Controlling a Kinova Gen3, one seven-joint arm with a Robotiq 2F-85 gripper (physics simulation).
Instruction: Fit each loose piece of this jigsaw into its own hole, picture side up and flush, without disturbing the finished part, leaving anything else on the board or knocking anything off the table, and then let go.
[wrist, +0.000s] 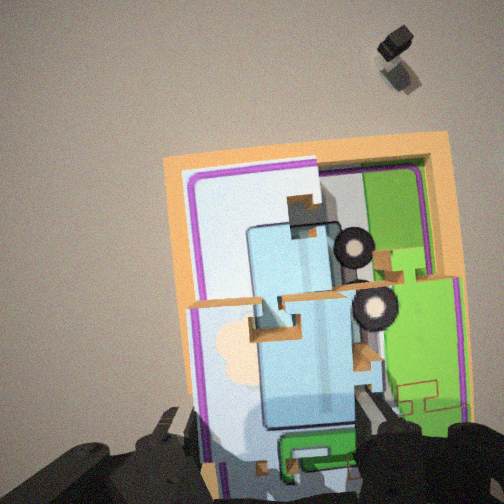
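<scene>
The jigsaw board (315, 280) has an orange frame and shows a light-blue vehicle with black wheels on green ground. My gripper (272, 415) enters from the bottom edge. Its fingers sit on either side of a white and light-blue piece with a purple border (280, 360), and it is shut on that piece. The piece hangs over the board's lower left, its orange top edge overlapping the upper-left piece (250, 220). A green piece (425, 340) lies at the lower right. The upper-right hole (385, 210) is open and recessed.
A small dark block (395, 42) is beyond the board's far right corner, with a grey patch (400, 77) just below it. The board's near edge is hidden behind my gripper body.
</scene>
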